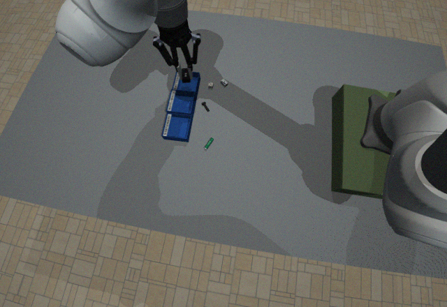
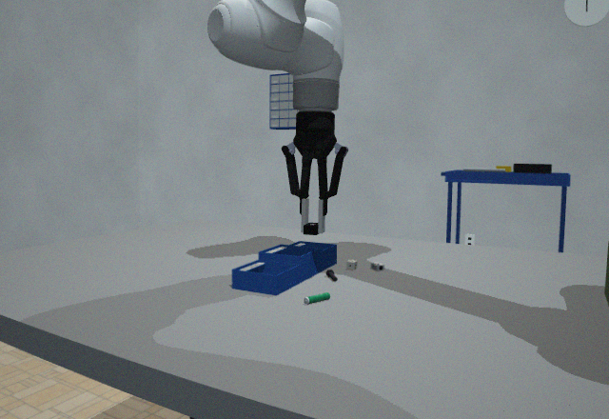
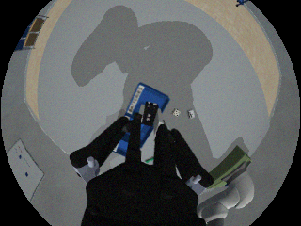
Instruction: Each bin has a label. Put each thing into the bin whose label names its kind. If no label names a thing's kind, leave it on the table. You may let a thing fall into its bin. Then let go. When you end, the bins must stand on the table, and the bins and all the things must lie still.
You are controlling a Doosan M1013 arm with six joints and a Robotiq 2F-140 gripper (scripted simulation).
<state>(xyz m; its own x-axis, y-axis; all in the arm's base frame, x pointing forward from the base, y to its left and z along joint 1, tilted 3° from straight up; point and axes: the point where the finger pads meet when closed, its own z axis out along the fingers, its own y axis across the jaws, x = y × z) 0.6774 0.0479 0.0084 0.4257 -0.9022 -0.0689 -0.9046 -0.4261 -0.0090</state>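
My hand is 15 cm past the green thing, 18 cm to the right of it and 10 cm above it. Round my hand: white piece: 7 cm behind, 3 cm to the right, 9 cm below; then black thing: 8 cm behind, 5 cm to the left, 10 cm below.
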